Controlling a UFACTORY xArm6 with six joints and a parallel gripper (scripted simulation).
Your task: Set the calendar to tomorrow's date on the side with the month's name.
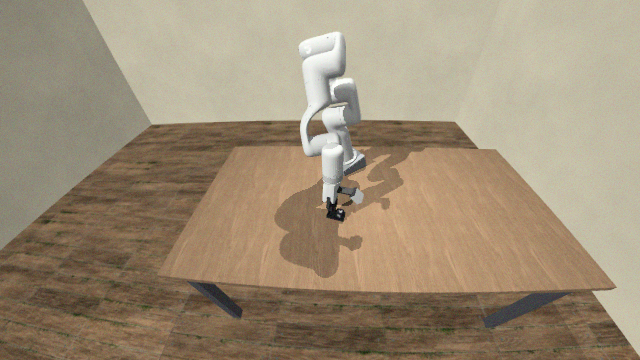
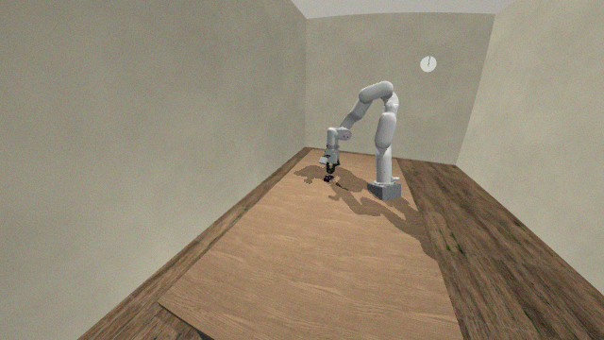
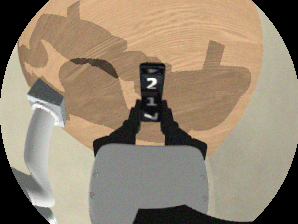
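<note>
The calendar cube is 10 mm ahead of my hand, 30 mm to the left of it and 50 mm below it.
</note>
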